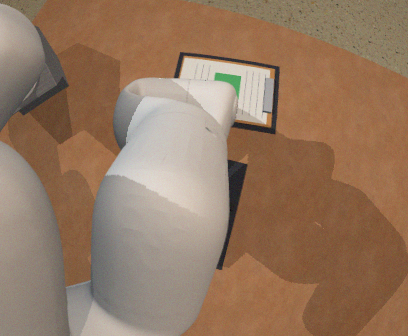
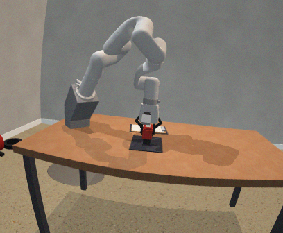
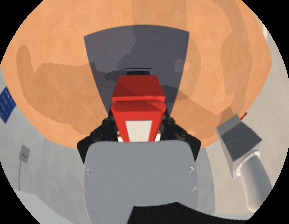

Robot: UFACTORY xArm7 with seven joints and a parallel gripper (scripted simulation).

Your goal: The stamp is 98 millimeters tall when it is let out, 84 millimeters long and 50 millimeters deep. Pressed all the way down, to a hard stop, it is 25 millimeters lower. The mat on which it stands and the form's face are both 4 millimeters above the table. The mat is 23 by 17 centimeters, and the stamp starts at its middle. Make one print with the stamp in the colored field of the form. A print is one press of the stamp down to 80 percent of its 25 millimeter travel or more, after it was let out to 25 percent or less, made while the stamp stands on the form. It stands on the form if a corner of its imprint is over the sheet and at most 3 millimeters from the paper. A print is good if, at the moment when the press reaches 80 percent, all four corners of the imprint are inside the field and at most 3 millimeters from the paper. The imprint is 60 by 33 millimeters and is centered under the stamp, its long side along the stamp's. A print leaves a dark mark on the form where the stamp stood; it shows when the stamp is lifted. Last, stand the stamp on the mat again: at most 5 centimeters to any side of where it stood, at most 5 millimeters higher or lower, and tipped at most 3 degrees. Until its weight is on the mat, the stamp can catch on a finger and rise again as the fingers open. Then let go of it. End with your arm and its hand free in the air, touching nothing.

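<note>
The form is 20 mm ahead of my hand, 280 mm to the left of it and 60 mm below it. The rest, counted from my hand: dark mat: 70 mm below; red stamp: 20 mm below.
</note>
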